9 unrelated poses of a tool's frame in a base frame.
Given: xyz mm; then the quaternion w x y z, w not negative.
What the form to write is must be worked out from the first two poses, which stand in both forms.
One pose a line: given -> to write
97 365 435 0.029 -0.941 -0.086 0.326 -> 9.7 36.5 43.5 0.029 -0.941 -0.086 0.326
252 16 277 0.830 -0.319 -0.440 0.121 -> 25.2 1.6 27.7 0.830 -0.319 -0.440 0.121
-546 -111 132 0.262 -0.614 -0.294 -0.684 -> -54.6 -11.1 13.2 0.262 -0.614 -0.294 -0.684
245 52 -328 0.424 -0.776 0.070 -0.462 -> 24.5 5.2 -32.8 0.424 -0.776 0.070 -0.462
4 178 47 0.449 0.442 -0.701 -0.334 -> 0.4 17.8 4.7 0.449 0.442 -0.701 -0.334
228 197 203 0.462 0.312 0.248 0.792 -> 22.8 19.7 20.3 0.462 0.312 0.248 0.792
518 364 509 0.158 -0.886 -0.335 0.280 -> 51.8 36.4 50.9 0.158 -0.886 -0.335 0.280
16 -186 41 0.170 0.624 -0.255 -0.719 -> 1.6 -18.6 4.1 0.170 0.624 -0.255 -0.719
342 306 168 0.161 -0.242 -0.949 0.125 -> 34.2 30.6 16.8 0.161 -0.242 -0.949 0.125
